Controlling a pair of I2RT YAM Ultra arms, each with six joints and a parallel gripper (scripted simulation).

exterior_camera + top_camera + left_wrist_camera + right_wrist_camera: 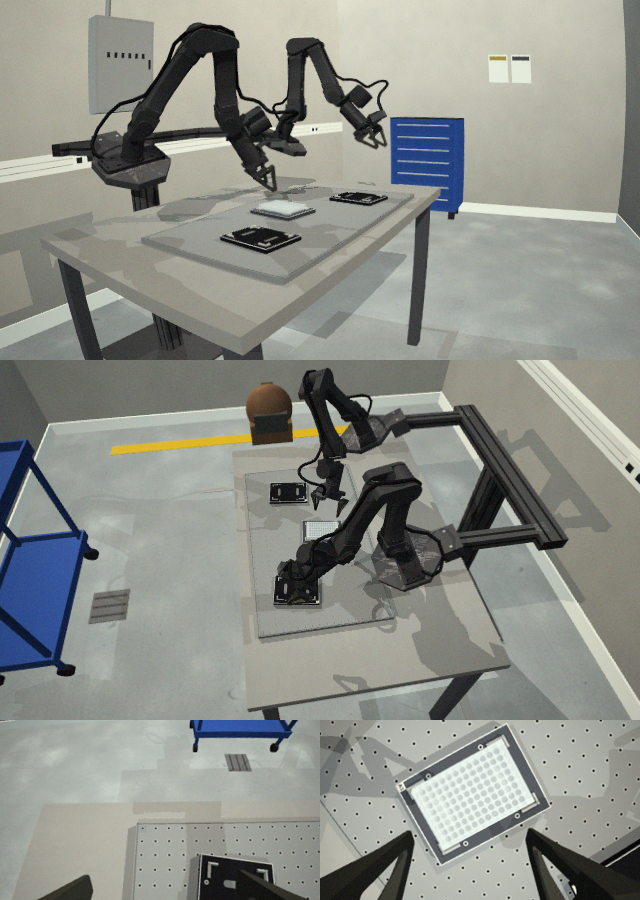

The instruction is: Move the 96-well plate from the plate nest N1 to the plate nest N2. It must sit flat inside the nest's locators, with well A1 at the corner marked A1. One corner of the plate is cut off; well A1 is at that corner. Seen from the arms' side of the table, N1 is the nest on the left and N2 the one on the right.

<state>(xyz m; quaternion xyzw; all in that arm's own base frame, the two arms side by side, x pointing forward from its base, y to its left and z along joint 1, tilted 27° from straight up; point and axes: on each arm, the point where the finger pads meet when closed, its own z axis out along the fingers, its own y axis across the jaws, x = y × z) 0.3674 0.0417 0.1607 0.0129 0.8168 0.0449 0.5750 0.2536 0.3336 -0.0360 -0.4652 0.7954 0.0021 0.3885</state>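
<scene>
Now: the white 96-well plate 20 mm ahead of my right hand, 30 mm to the left of it and 70 mm below it.
</scene>
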